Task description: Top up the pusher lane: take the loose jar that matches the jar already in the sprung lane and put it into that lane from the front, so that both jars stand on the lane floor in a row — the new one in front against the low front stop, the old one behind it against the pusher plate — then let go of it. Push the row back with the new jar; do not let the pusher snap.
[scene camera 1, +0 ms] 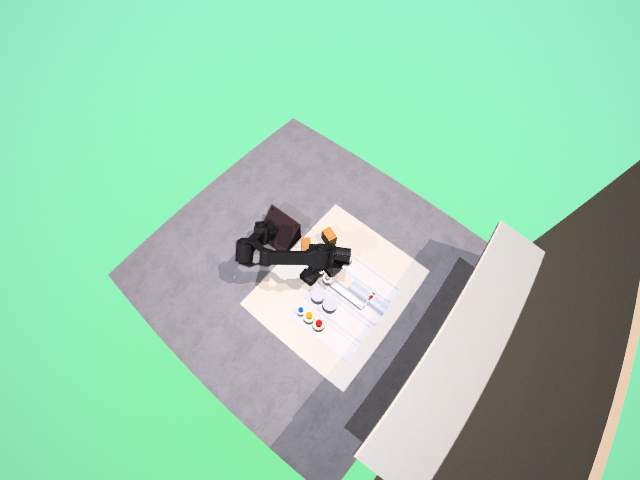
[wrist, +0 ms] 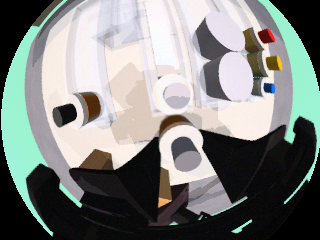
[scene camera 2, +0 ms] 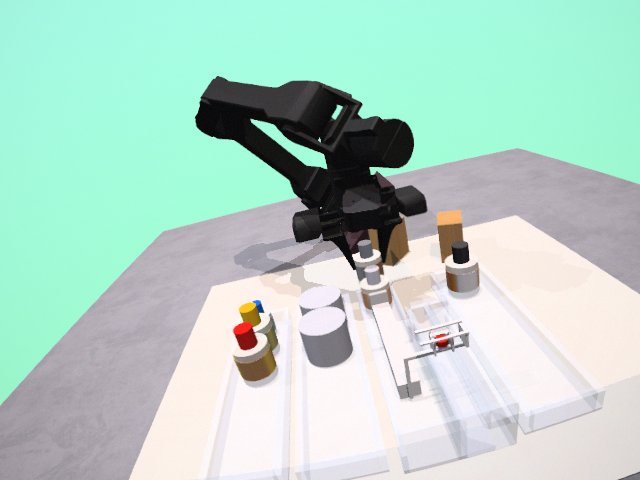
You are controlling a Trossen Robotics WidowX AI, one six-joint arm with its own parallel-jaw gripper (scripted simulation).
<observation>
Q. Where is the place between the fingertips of the gripper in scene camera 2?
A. At 368,265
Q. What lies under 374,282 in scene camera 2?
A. A grey-capped jar.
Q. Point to a grey-capped jar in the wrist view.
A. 172,94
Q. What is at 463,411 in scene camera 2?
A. A sprung lane.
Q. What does the gripper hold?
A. A grey-capped jar.
</observation>
